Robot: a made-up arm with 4 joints.
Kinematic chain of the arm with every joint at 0, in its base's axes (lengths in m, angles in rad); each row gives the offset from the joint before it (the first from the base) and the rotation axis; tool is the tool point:
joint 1: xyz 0 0 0.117 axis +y
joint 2: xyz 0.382 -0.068 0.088 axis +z
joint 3: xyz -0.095 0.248 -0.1 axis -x
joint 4: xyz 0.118 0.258 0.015 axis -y
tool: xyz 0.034 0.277 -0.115
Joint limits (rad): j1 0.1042..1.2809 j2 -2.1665..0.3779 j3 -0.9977..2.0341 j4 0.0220..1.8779
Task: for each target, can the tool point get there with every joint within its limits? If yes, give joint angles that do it. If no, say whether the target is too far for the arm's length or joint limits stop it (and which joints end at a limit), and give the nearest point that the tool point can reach.
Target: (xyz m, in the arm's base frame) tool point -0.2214 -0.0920 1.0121
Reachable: no: joint limits stop it (at a limit: joint 1, joint 2, joint 3, joint 4) | nearest point 0.3710 0.4131 0.5629 | short by 0.899 m
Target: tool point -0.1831 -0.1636 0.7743
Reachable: no: joint limits stop it (at a limit: joint 1, joint 2, joint 3, joint 4) | nearest point 0.3710 0.4131 0.5629 | short by 0.827 m
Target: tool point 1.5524 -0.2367 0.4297
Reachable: no: too far | nearest point 1.1261 -0.1762 0.2501 | short by 0.467 m
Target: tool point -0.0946 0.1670 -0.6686
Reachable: yes | joints 0.9160 -0.4052 1.3251 0.1700
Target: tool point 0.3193 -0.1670 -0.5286
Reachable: yes | joints 0.2708 -1.7121 1.6624 0.2480
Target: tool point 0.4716 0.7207 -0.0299
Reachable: yes | joints 0.1937 0.0308 0.1925 1.6875
